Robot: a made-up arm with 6 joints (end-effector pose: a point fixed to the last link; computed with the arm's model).
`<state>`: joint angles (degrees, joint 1 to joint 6).
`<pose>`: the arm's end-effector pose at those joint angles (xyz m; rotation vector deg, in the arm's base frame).
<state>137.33 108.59 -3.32 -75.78 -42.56 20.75</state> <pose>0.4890 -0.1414 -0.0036 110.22 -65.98 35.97</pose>
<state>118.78 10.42 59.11 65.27 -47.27 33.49</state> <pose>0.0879 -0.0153 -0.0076 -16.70 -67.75 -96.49</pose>
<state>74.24 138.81 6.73 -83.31 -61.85 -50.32</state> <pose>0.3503 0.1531 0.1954 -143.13 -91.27 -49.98</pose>
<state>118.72 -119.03 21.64 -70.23 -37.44 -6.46</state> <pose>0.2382 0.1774 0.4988 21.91 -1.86 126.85</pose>
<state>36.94 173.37 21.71 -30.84 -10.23 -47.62</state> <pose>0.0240 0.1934 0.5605 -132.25 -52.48 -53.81</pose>
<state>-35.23 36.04 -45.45 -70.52 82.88 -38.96</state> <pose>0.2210 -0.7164 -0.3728 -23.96 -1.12 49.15</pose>
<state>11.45 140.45 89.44 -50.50 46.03 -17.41</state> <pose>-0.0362 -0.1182 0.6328 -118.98 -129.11 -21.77</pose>
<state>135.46 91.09 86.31 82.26 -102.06 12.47</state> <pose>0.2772 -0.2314 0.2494 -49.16 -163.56 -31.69</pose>
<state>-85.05 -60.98 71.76 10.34 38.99 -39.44</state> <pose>0.5166 -0.4445 0.1382 25.23 -73.16 -18.98</pose>
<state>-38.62 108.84 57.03 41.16 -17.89 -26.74</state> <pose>-0.0691 0.0486 0.2519 143.24 55.33 -86.84</pose>
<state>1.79 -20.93 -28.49 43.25 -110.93 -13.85</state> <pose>-0.1715 -0.7134 0.2764 117.29 79.49 42.91</pose>
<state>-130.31 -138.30 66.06 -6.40 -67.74 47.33</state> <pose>0.3736 -0.2109 0.4157 -29.62 -41.37 127.26</pose>
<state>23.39 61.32 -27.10 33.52 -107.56 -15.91</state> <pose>-0.0989 -0.1878 -0.2616 -136.31 -11.94 -106.43</pose>
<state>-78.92 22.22 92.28 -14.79 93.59 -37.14</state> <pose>-0.1000 -0.3040 -0.0794 -39.20 10.87 -45.38</pose>
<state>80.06 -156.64 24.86 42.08 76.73 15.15</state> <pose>0.2376 -0.0689 0.7818 -161.47 67.17 7.54</pose>
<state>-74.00 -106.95 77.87 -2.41 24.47 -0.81</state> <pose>0.4523 -0.4879 0.3691 -9.58 -76.55 -9.27</pose>
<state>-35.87 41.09 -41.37 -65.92 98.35 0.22</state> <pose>0.1992 -0.6689 -0.4136 -52.41 2.26 65.10</pose>
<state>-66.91 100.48 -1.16 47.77 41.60 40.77</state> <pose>-0.2334 0.0230 -0.0068 93.72 31.08 46.32</pose>
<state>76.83 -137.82 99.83 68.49 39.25 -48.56</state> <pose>0.0335 -0.1309 0.6243 -118.81 -65.88 42.44</pose>
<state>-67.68 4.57 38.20 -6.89 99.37 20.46</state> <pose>0.1543 -0.6446 -0.1538 -60.07 17.46 3.74</pose>
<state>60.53 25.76 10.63 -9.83 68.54 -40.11</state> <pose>-0.2077 0.0570 -0.2877 10.87 -10.47 -122.19</pose>
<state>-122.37 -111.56 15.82 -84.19 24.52 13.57</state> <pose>0.3585 -0.5761 0.5658 -58.17 -19.21 -21.39</pose>
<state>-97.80 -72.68 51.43 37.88 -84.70 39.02</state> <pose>0.3919 -0.4041 0.2903 4.65 19.81 137.07</pose>
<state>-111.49 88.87 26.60 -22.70 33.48 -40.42</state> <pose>-0.1648 -0.5502 0.0426 7.40 108.63 16.83</pose>
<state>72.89 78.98 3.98 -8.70 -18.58 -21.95</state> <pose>0.2872 0.1411 -0.0671 149.11 -49.39 -31.51</pose>
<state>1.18 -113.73 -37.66 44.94 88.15 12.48</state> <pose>0.1599 -0.4089 0.8282 -123.83 0.33 32.30</pose>
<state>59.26 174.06 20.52 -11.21 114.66 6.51</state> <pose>0.3962 0.2791 0.5941 104.17 -27.69 -33.06</pose>
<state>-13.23 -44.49 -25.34 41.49 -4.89 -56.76</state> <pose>0.0297 -0.6912 0.2768 41.15 -0.92 -13.12</pose>
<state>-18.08 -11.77 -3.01 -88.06 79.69 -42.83</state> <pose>-0.2592 -0.8277 0.2334 -67.27 42.33 -10.84</pose>
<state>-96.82 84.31 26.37 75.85 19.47 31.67</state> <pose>-0.0813 -0.1517 -0.0274 87.51 36.77 36.66</pose>
